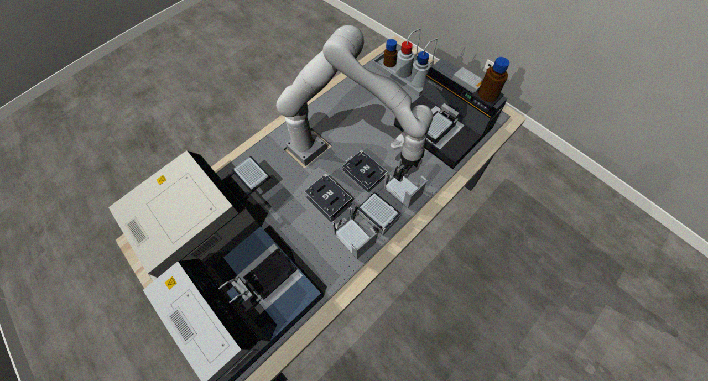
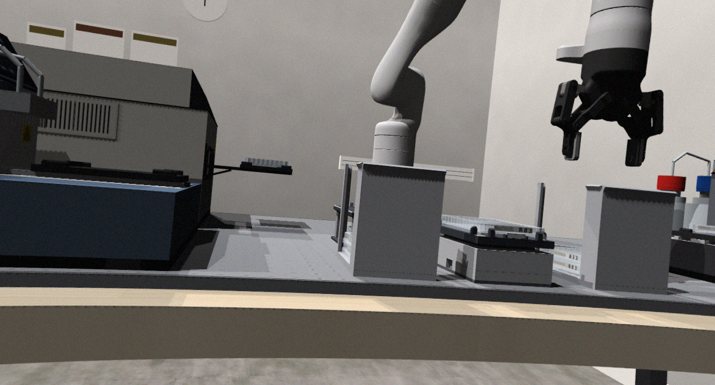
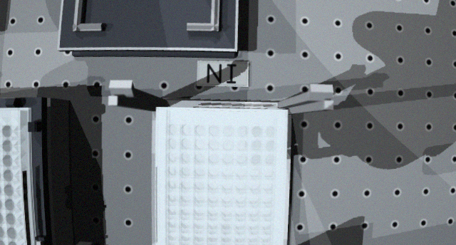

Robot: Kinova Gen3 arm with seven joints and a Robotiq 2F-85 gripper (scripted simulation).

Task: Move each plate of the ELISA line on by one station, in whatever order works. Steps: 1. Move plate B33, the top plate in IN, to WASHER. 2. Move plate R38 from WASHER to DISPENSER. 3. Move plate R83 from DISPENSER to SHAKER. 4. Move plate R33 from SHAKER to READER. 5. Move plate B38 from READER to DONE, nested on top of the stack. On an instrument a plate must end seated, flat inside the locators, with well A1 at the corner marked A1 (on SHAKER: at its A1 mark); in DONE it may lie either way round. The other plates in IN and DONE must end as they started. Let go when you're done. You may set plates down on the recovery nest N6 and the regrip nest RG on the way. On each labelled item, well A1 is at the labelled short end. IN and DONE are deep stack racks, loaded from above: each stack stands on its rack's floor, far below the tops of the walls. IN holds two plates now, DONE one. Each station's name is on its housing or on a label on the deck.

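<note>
Right now the plate B33 is 140 mm below my hand. Round my hand: plate R83 (160 mm to the right, 100 mm below); then plate B38 (300 mm to the right, 140 mm below); then nest N6 (180 mm behind, 40 mm to the right, 140 mm below).
</note>
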